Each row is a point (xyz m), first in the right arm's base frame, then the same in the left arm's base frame.
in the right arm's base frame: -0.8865 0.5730 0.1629
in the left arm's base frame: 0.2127 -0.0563 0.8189
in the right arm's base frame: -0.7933 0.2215 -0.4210
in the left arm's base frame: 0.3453 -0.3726 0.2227
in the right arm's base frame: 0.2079 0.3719 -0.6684
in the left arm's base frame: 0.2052 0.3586 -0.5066
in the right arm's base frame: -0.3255 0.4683 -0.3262
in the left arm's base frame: 0.1884 0.1238 0.0896
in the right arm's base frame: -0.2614 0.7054 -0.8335
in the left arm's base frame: -0.2042 -0.0202 -0.2884
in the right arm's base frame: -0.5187 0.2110 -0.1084
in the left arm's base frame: 0.4877 0.0088 0.3090
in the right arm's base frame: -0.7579 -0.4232 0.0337
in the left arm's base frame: 1.1085 -0.2831 0.4046
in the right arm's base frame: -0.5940 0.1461 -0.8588
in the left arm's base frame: 0.2803 -0.4540 -0.2530
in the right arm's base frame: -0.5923 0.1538 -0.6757
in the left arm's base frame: 0.3370 -0.3569 -0.1083
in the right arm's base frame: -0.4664 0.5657 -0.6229
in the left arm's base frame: -0.0181 -0.1171 -0.0396
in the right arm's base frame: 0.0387 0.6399 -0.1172
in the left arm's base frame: 0.1326 0.5739 0.0872
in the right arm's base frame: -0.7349 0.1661 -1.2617
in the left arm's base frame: 0.1090 -0.7699 -0.4842
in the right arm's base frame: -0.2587 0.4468 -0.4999
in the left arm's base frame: 0.1537 0.0837 -0.0901
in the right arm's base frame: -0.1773 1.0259 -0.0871
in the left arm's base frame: -0.2359 0.5159 0.3269
